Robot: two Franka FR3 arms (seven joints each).
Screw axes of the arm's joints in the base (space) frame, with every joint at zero. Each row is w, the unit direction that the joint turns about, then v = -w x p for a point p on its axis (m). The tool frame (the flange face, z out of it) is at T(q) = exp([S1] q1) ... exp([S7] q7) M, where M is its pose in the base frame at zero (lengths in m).
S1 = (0, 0, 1, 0, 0, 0)
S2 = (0, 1, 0, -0.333, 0, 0)
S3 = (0, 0, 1, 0, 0, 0)
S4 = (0, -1, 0, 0.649, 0, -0.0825)
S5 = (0, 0, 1, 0, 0, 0)
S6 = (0, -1, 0, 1.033, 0, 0)
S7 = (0, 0, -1, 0, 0.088, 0)
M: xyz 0.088 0 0.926 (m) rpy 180 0 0 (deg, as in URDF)
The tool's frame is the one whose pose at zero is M.
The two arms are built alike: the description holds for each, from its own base.
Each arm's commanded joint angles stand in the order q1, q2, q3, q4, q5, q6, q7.
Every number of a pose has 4 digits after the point.
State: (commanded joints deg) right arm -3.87 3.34 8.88 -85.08 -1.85 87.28 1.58; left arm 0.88 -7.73 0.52 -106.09 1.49 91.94 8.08
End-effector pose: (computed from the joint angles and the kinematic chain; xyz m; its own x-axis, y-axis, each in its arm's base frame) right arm 0.5664 0.0432 0.6284 0.9981 0.0582 -0.0185 0.0586 -0.9980 0.0238; left arm 0.5064 0.0153 0.5669 0.9865 -0.1175 -0.1142 -0.1193 -0.9928 -0.0085
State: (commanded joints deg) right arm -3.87 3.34 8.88 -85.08 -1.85 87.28 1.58; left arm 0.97 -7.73 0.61 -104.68 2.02 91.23 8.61
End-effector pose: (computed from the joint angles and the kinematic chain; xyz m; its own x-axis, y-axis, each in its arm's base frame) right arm 0.5664 0.0432 0.6284 0.9981 0.0582 -0.0185 0.0586 -0.9980 0.0238; left arm 0.5070 0.0180 0.5775 0.9869 -0.1234 -0.1036 -0.1260 -0.9919 -0.0183
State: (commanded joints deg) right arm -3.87 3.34 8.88 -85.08 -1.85 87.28 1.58; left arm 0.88 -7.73 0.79 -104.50 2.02 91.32 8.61
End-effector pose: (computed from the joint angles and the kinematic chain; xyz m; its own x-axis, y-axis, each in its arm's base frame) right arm 0.5664 0.0432 0.6284 0.9981 0.0582 -0.0185 0.0586 -0.9980 0.0238; left arm 0.5074 0.0189 0.5791 0.9876 -0.1220 -0.0989 -0.1244 -0.9921 -0.0186
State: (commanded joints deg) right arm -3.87 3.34 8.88 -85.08 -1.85 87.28 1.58; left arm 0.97 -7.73 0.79 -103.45 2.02 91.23 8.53
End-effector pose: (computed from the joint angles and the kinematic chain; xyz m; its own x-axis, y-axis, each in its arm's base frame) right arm 0.5664 0.0432 0.6284 0.9981 0.0582 -0.0185 0.0586 -0.9980 0.0238; left arm 0.5086 0.0197 0.5875 0.9895 -0.1189 -0.0824 -0.1210 -0.9924 -0.0212
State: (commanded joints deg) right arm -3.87 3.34 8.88 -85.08 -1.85 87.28 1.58; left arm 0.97 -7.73 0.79 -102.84 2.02 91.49 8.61
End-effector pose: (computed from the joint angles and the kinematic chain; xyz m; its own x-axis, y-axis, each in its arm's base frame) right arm 0.5664 0.0432 0.6284 0.9981 0.0582 -0.0185 0.0586 -0.9980 0.0238; left arm 0.5098 0.0198 0.5929 0.9904 -0.1204 -0.0674 -0.1222 -0.9922 -0.0234
